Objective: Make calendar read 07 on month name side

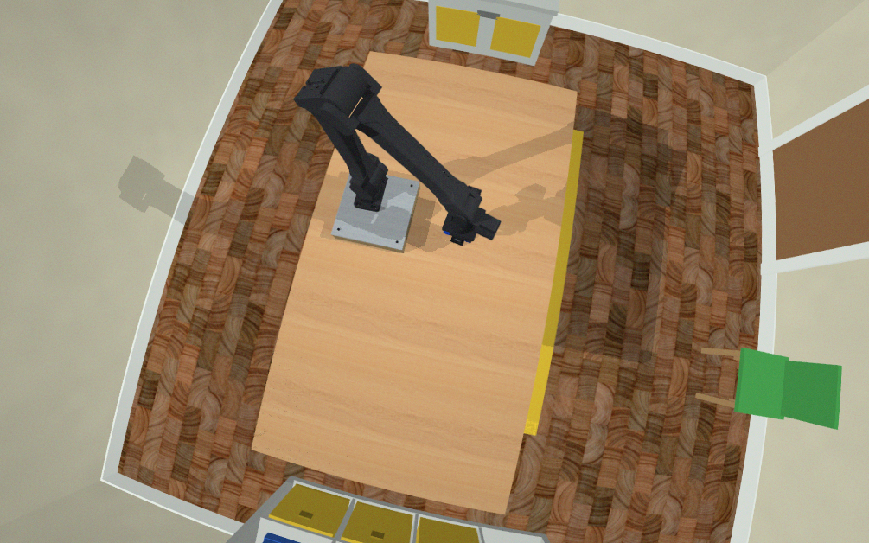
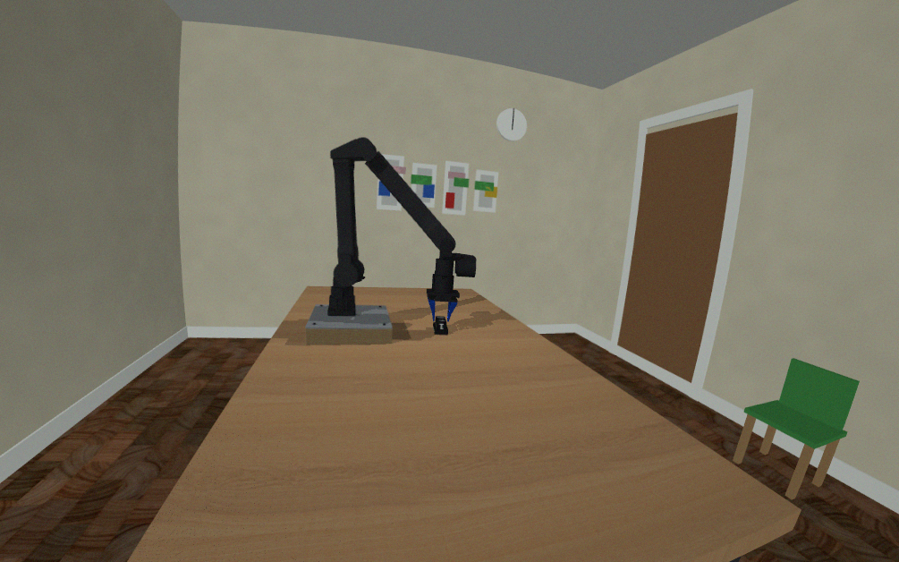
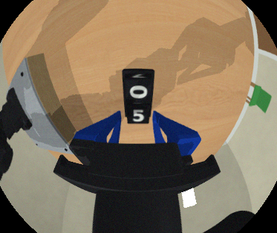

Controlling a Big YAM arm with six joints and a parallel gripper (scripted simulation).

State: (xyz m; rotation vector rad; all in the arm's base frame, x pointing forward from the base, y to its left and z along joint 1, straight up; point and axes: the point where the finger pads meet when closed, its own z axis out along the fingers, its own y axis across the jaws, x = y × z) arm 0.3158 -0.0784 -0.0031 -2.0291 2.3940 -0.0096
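My gripper is now 40 mm above the black tray and 20 mm to the right of it. Also, from my hand: black cube: 30 mm to the left, 20 mm below, 10 mm ahead.
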